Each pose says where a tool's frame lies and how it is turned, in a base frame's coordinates. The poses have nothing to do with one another.
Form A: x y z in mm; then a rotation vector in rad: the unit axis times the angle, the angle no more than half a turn.
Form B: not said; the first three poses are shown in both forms.
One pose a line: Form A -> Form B
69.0 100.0 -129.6 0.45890 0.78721 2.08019 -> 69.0 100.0 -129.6 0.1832 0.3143 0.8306 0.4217
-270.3 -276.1 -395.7 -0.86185 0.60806 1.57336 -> -270.3 -276.1 -395.7 -0.3693 0.2606 0.6742 0.5840
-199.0 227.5 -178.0 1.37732 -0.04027 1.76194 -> -199.0 227.5 -178.0 0.5538 -0.0162 0.7085 0.4371
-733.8 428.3 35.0 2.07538 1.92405 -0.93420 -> -733.8 428.3 35.0 0.6941 0.6435 -0.3124 0.0806
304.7 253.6 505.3 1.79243 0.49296 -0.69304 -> 304.7 253.6 505.3 0.7563 0.2080 -0.2924 0.5470
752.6 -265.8 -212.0 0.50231 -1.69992 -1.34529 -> 752.6 -265.8 -212.0 0.2024 -0.6851 -0.5422 0.4423
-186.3 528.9 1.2 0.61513 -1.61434 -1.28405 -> -186.3 528.9 1.2 0.2515 -0.6601 -0.5251 0.4746
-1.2 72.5 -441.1 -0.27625 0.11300 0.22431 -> -1.2 72.5 -441.1 -0.1373 0.0562 0.1115 0.9826
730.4 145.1 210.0 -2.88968 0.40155 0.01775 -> 730.4 145.1 210.0 -0.9843 0.1368 0.0060 0.1118
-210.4 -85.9 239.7 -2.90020 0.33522 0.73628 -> -210.4 -85.9 239.7 -0.9612 0.1111 0.2440 0.0653
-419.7 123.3 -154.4 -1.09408 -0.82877 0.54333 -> -419.7 123.3 -154.4 -0.4987 -0.3778 0.2477 0.7398
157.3 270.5 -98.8 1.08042 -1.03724 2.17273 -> 157.3 270.5 -98.8 0.3966 -0.3807 0.7975 0.2487
